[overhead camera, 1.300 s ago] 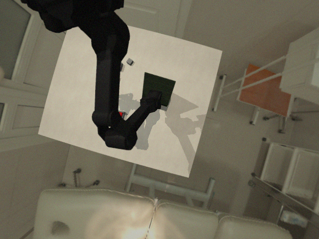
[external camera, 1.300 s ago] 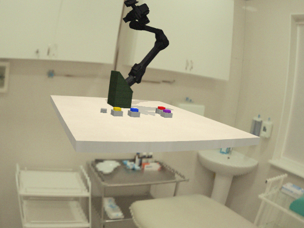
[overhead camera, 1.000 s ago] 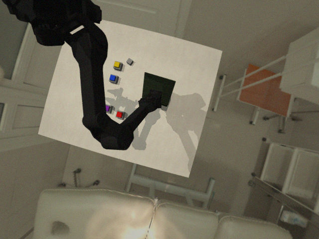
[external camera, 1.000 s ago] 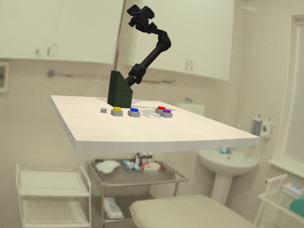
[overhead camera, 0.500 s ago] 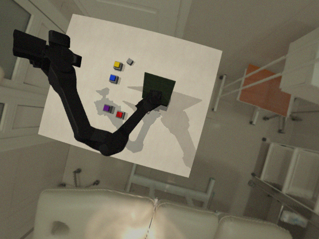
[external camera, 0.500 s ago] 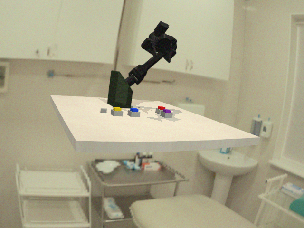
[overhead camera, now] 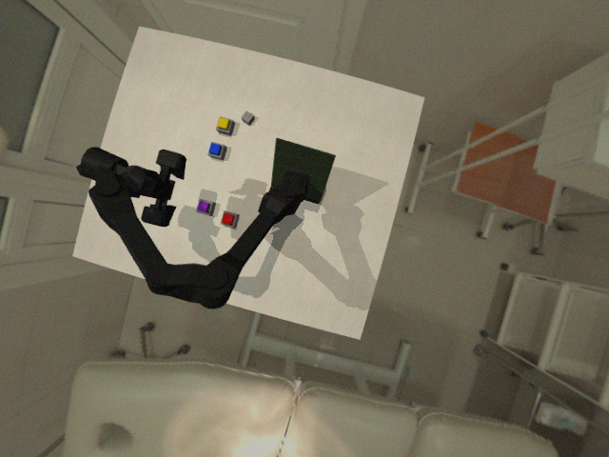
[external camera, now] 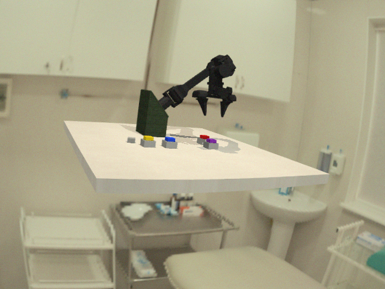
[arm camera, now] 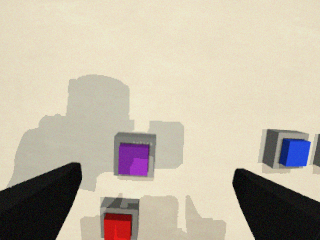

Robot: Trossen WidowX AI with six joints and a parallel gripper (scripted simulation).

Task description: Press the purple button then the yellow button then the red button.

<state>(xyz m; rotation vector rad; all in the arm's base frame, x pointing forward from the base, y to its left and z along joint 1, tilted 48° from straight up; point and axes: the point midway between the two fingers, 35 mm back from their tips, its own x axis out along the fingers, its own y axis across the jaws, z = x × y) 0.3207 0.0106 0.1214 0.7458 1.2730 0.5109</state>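
The purple button lies 11 cm below my gripper tip, 3 cm to the left of it and 3 cm behind it. The rest, counted from my gripper tip: red button 12 cm behind, 11 cm below, 5 cm to the left; blue button 17 cm to the right, 11 cm below, 3 cm behind; yellow button 27 cm to the right, 11 cm below, 4 cm behind.
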